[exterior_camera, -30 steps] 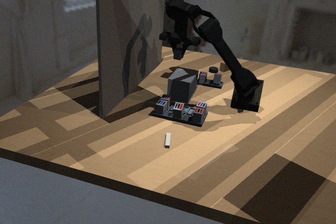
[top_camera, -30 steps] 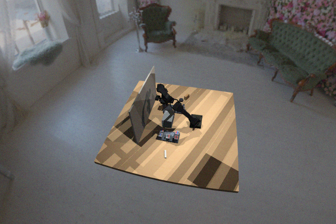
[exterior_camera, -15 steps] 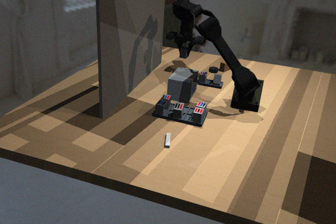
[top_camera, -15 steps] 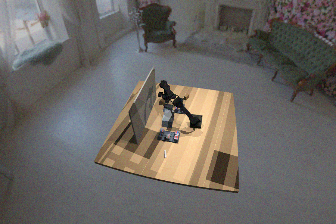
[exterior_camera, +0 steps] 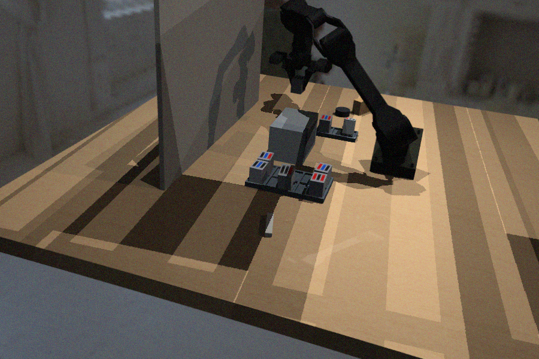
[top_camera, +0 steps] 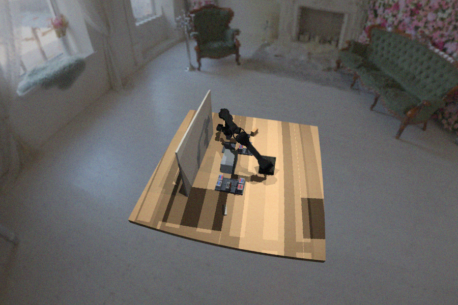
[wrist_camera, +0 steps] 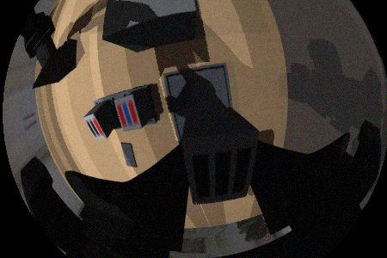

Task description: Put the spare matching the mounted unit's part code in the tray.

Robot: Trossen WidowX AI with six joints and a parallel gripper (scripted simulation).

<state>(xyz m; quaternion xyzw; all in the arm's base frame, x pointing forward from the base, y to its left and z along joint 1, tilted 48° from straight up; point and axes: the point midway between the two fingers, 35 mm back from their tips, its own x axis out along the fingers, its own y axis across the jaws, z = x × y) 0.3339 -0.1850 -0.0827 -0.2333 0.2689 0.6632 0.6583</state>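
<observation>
Now: gripper tip 12 cm above the dark shallow tray. From my gripper tip the other things lie so: black disc: 17 cm to the right, 12 cm below, 12 cm behind; then holder: 14 cm behind, 12 cm below, 2 cm to the left; then grey mounted unit: 20 cm to the left, 7 cm below, 5 cm behind.
</observation>
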